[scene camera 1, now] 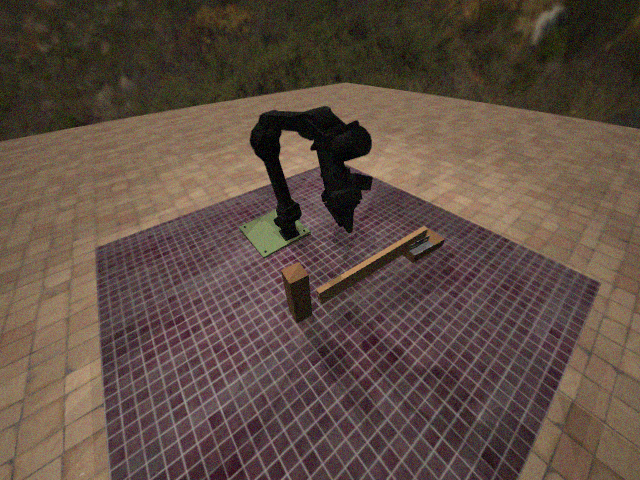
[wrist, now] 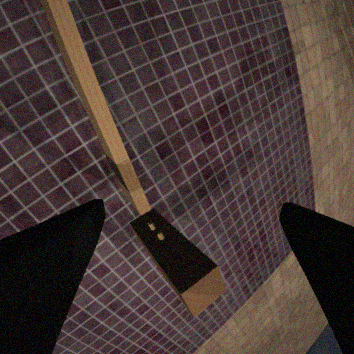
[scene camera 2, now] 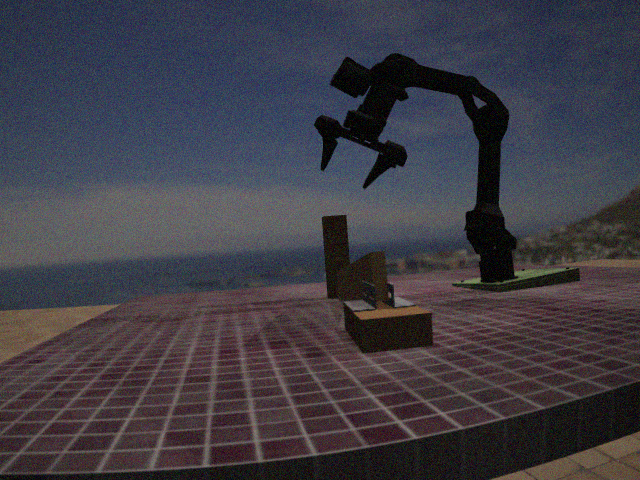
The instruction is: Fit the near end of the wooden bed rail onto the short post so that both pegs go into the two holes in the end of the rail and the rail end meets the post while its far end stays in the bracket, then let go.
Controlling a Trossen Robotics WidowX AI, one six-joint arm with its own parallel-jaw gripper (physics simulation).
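Places are measured from the arm's base along level axes (x left, y back, z up), in metres.
Where they show: gripper, fingertip midpoint: point(scene camera 1: 345, 229) point(wrist: 194, 209) point(scene camera 2: 342, 179); arm's base, origin of the base link: point(scene camera 1: 289, 233) point(scene camera 2: 499, 280).
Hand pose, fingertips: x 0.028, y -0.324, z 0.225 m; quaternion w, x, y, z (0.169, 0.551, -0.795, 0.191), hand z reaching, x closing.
Observation:
Things, the pixels of their centre, and the offset from my fingertips. "spot": a spot on its surface instead. Level surfaces: height alone.
- wooden bed rail, body centre: point(wrist: 72, 53) point(scene camera 2: 355, 282) point(scene camera 1: 376, 262) dz -0.189, dx +0.130, dy -0.006 m
- bracket, surface spot: point(scene camera 1: 427, 249) spot: dz -0.210, dx +0.340, dy -0.043 m
- wooden block, body centre: point(scene camera 2: 383, 322) point(scene camera 1: 420, 244) dz -0.223, dx +0.353, dy -0.006 m
- upright short post, surface spot: point(wrist: 175, 257) spot: dz -0.108, dx -0.127, dy -0.004 m
- purple tiled mat, its level: dz -0.241 m
The wooden bed rail point(scene camera 1: 372, 262) point(scene camera 2: 373, 273) point(wrist: 95, 100) is long and narrow. Its far end sits at the bracket point(scene camera 1: 427, 249), which has grey metal plates on a wooden block point(scene camera 2: 392, 331). Its near end is close to the upright short post point(scene camera 1: 298, 295) point(scene camera 2: 334, 250) point(wrist: 175, 257), with a small gap in scene camera 1. Two pale pegs point(wrist: 156, 232) show uncovered on the post's dark face in the wrist view. The holes in the rail end are hidden. My gripper point(scene camera 1: 345, 230) point(scene camera 2: 343, 178) point(wrist: 194, 209) is open and empty, high above the rail, apart from rail and post.
The arm's base stands on a green plate point(scene camera 1: 266, 240) point(scene camera 2: 547, 277), behind the post in scene camera 1. The purple tiled mat point(scene camera 1: 232, 387) point(scene camera 2: 180, 403) point(wrist: 210, 125) lies under the rail, post and bracket. Tan paving point(scene camera 1: 516, 170) surrounds it.

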